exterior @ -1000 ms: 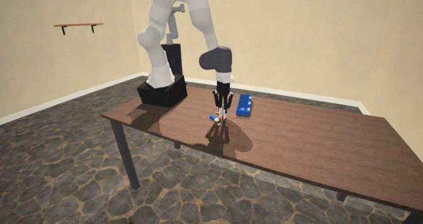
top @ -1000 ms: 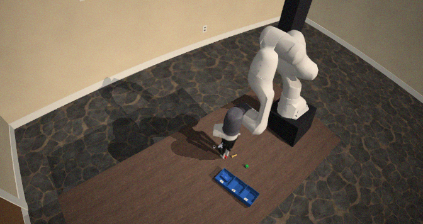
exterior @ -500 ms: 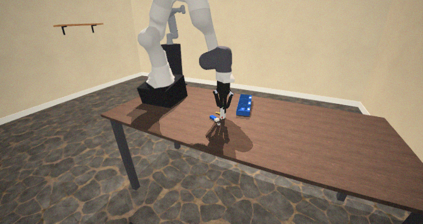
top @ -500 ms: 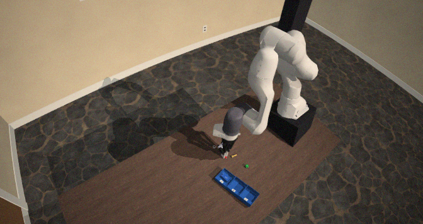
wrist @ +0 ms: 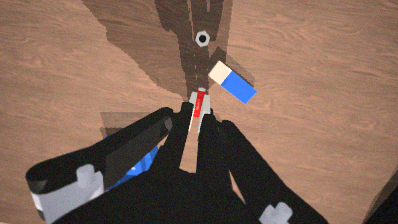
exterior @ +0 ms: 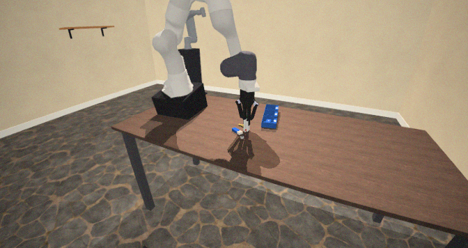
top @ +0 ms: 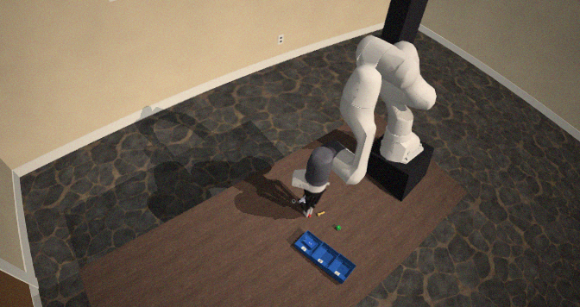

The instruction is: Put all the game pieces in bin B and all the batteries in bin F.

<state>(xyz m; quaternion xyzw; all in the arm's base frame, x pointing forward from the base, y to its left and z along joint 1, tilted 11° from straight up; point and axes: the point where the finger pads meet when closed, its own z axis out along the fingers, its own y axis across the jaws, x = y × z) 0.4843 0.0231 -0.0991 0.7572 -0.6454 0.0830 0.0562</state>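
Right now the blue battery is 70 mm ahead of my hand, 130 mm to the left of it and 20 mm below it. From my hand the other things lie so: red battery 30 mm below; then blue-and-white block 30 mm behind, 50 mm to the right, 30 mm below; then yellow piece 50 mm behind, 30 mm to the left, 30 mm below.
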